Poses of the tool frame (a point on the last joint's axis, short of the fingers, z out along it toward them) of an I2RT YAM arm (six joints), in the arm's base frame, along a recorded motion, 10 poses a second.
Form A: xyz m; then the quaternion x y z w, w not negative.
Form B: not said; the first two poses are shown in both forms.
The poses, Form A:
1: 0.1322, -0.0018, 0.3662, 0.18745, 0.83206, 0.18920, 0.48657
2: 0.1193, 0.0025, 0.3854, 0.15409, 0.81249, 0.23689, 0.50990
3: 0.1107, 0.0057, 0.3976, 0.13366, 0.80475, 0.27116, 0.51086
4: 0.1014, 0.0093, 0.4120, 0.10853, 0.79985, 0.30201, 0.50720
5: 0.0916, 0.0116, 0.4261, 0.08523, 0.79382, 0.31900, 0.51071
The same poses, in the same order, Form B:
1: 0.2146, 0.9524, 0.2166, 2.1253, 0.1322, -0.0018, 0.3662
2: 0.1791, 0.9445, 0.2754, 2.0715, 0.1193, 0.0025, 0.3854
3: 0.1555, 0.9361, 0.3154, 2.0692, 0.1107, 0.0057, 0.3976
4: 0.1259, 0.9281, 0.3504, 2.0777, 0.1014, 0.0093, 0.4120
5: 0.0991, 0.9233, 0.3710, 2.0696, 0.0916, 0.0116, 0.4261
